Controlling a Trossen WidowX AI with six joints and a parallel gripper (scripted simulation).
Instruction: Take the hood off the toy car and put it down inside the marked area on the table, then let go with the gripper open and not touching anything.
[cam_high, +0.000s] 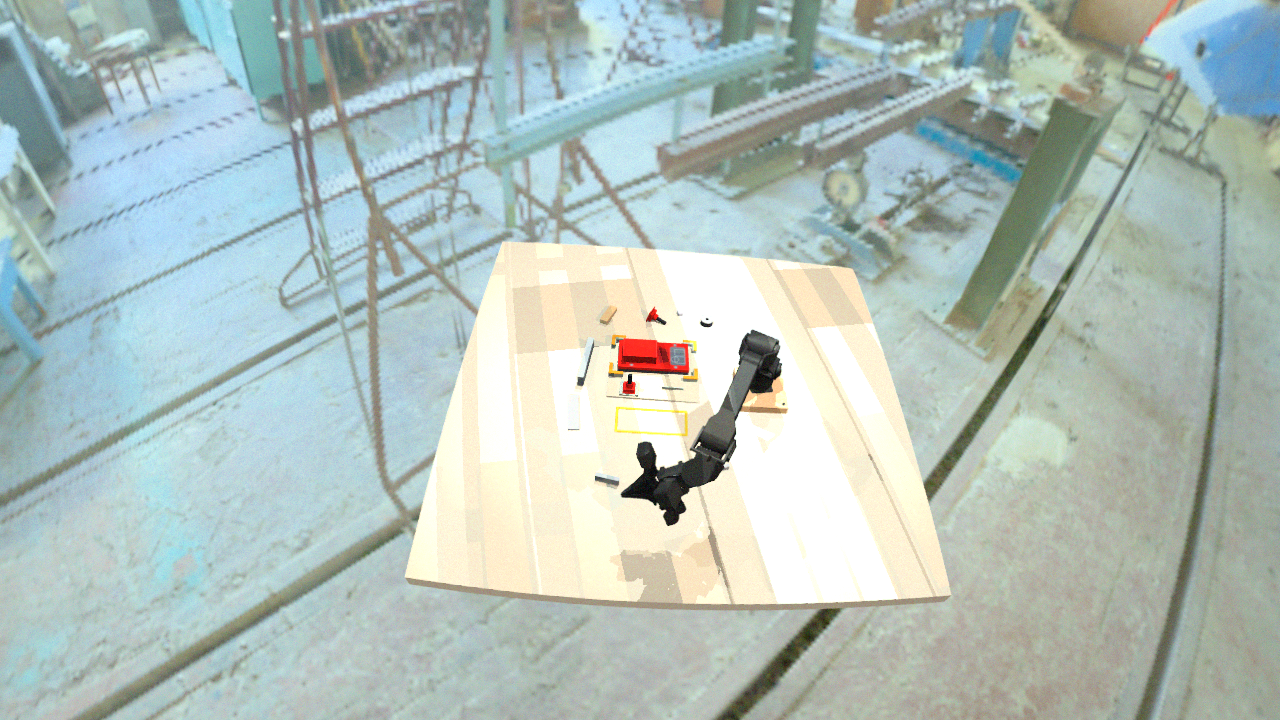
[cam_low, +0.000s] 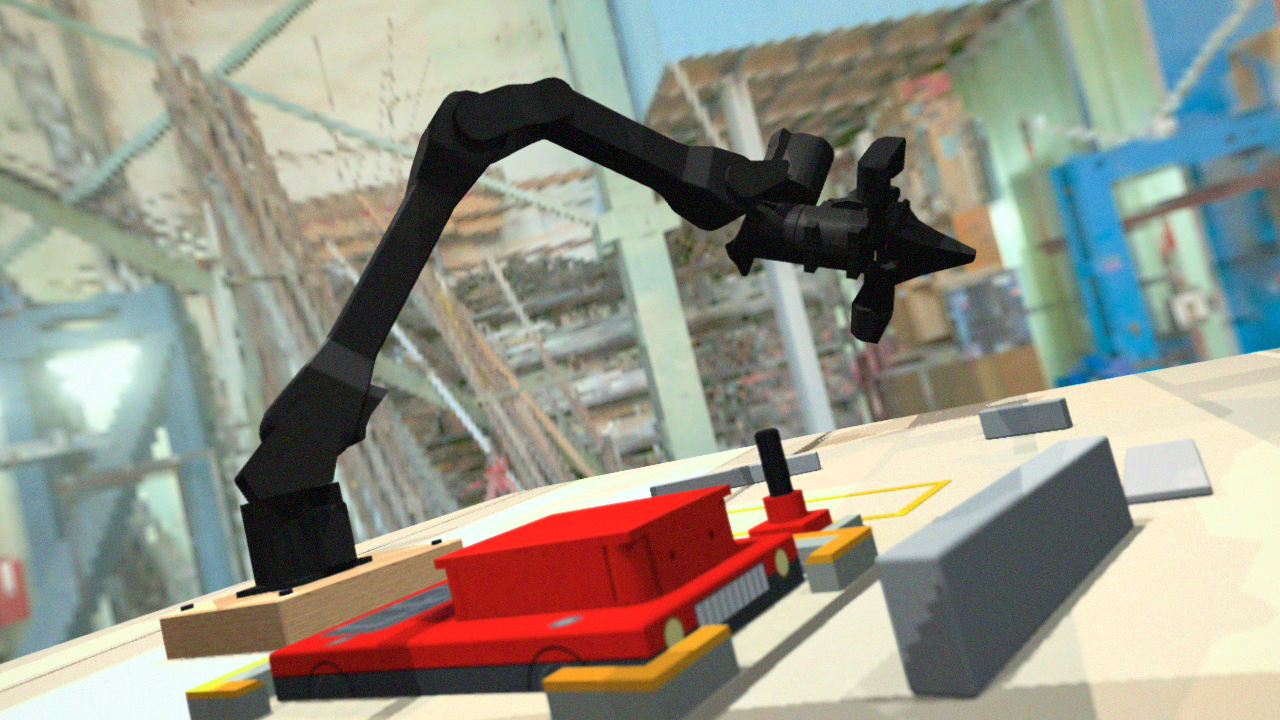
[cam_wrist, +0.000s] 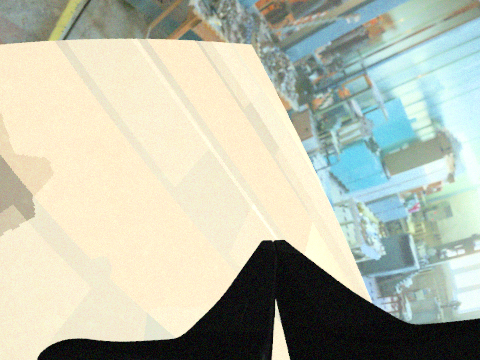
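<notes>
The hood is 54 cm to the right of my gripper tip, 11 cm behind it and 10 cm below it. Round my gripper tip: grey engine block (54 cm to the right, 12 cm below, 11 cm behind); then long grey block (53 cm to the right, 13 cm below, 4 cm ahead).
</notes>
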